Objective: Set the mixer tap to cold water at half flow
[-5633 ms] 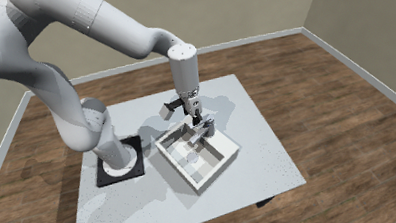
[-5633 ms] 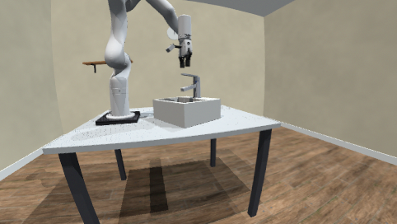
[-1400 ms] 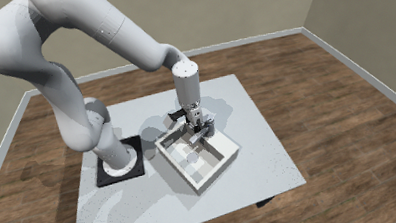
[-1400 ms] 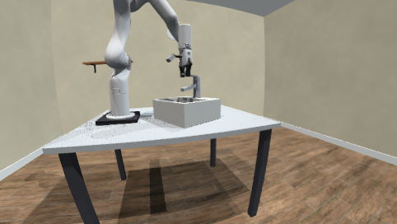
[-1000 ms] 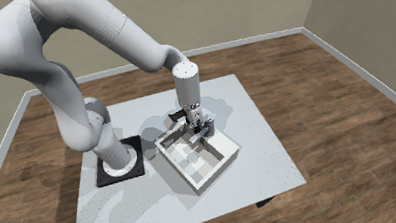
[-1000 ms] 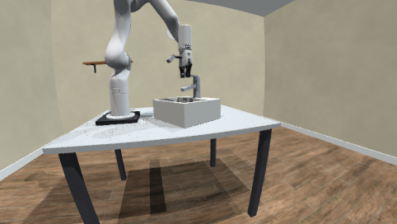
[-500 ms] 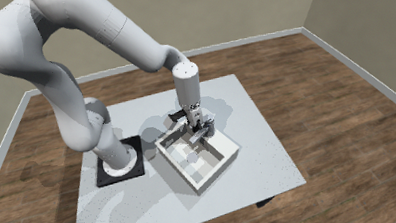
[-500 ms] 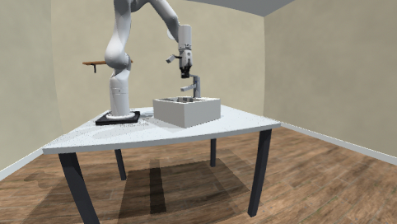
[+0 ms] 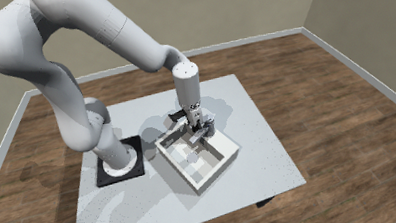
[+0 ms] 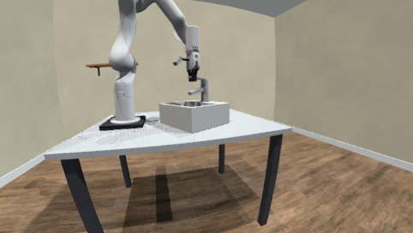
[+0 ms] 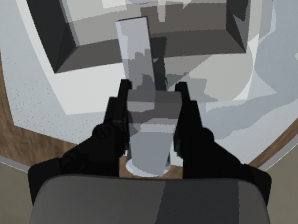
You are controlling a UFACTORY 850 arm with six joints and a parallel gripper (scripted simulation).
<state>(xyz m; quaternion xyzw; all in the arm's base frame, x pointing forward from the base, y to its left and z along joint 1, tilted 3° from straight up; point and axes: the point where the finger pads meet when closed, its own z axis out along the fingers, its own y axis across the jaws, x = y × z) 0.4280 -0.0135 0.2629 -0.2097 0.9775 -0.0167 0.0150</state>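
Now: hand 3 cm short of the lever and 1 cm to the right of it. Also, from my hand: grey mixer tap 6 cm ahead, 5 cm below, 2 cm to the left; white sink basin 24 cm below, 3 cm to the right, 2 cm behind.
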